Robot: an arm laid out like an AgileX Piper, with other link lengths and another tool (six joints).
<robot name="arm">
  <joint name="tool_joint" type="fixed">
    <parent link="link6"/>
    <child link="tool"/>
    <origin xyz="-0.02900 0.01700 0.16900" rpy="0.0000 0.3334 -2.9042"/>
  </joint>
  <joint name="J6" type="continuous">
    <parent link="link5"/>
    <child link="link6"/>
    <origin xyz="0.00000 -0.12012 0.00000" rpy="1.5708 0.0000 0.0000"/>
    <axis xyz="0 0 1"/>
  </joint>
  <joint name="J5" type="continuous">
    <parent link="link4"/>
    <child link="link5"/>
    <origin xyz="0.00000 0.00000 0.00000" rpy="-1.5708 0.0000 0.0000"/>
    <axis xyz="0 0 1"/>
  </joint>
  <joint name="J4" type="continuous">
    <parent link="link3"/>
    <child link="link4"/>
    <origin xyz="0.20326 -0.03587 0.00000" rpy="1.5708 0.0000 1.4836"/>
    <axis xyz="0 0 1"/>
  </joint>
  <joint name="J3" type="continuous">
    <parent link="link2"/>
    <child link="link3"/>
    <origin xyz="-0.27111 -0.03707 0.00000"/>
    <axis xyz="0 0 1"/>
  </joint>
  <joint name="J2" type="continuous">
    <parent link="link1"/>
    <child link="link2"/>
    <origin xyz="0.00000 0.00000 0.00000" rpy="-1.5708 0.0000 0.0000"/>
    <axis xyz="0 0 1"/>
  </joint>
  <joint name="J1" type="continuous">
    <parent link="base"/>
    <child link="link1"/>
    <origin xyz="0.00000 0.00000 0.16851"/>
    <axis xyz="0 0 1"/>
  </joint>
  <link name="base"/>
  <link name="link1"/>
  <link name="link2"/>
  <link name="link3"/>
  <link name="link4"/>
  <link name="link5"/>
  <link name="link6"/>
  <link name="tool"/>
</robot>
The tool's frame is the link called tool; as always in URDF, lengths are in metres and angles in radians. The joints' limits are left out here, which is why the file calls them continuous.
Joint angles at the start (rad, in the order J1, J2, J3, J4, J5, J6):
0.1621 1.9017 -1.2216 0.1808 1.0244 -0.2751
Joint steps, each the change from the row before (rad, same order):
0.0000 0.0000 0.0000 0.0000 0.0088 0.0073
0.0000 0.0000 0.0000 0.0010 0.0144 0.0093
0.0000 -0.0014 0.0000 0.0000 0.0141 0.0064
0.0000 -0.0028 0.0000 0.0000 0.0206 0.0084
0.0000 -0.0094 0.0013 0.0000 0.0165 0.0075
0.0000 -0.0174 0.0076 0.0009 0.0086 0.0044
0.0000 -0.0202 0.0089 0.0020 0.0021 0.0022
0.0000 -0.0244 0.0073 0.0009 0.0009 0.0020
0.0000 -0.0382 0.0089 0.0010 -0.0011 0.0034
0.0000 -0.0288 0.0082 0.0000 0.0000 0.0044
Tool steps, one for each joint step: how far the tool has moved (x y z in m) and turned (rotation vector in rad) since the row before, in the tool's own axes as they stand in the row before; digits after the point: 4 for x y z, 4 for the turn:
-0.0023 0.0001 -0.0006 -0.0021 -0.0088 0.0070
-0.0038 -0.0001 -0.0010 -0.0020 -0.0144 0.0097
-0.0035 0.0000 -0.0014 -0.0017 -0.0127 0.0060
-0.0050 0.0000 -0.0022 -0.0022 -0.0178 0.0077
-0.0031 -0.0003 -0.0035 -0.0014 -0.0085 0.0061
-0.0021 -0.0006 -0.0044 0.0005 0.0010 0.0036
-0.0003 -0.0010 -0.0045 0.0022 0.0090 0.0021
0.0014 -0.0011 -0.0056 0.0024 0.0159 0.0004
0.0037 -0.0018 -0.0088 0.0038 0.0299 0.0002
0.0020 -0.0010 -0.0065 0.0016 0.0202 0.0016

